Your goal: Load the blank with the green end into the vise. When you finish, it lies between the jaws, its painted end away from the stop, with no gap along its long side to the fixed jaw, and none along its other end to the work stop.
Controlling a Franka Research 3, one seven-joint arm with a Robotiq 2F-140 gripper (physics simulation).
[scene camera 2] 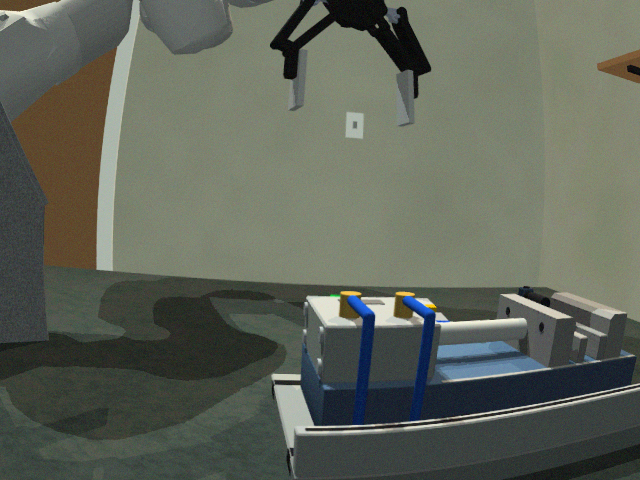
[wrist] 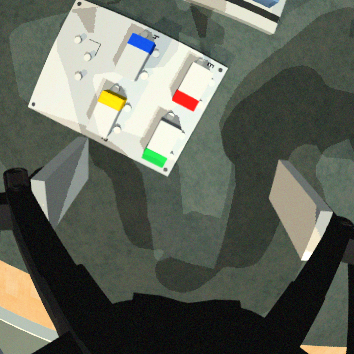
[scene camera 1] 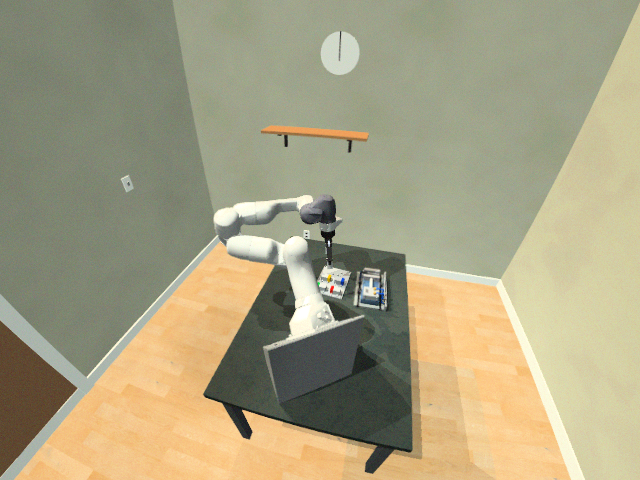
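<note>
The blank with the green end [wrist: 164, 137] lies on a white plate [wrist: 55, 97] [scene camera 1: 343, 273], at the corner nearest my gripper in the wrist view. Its green end points toward the plate's edge; small round pegs stand beside it. My gripper [scene camera 1: 329, 265] [scene camera 2: 351, 116] [wrist: 181, 168] is open and empty, high above the table, with the plate ahead of its fingers in the wrist view. The vise [scene camera 1: 371, 290] [scene camera 2: 475, 390] stands beside the plate, with a blue base, a white block and upright jaws [scene camera 2: 537, 330] at the far right in scene camera 2. The work stop cannot be made out clearly.
Blanks with blue [wrist: 135, 57], yellow [wrist: 109, 112] and red [wrist: 192, 86] ends share the plate. Two blue handles [scene camera 2: 364, 361] [scene camera 2: 423, 361] rise beside the vise's white block. A grey panel [scene camera 1: 315, 361] stands behind the arm's base on the dark table [scene camera 1: 382, 408].
</note>
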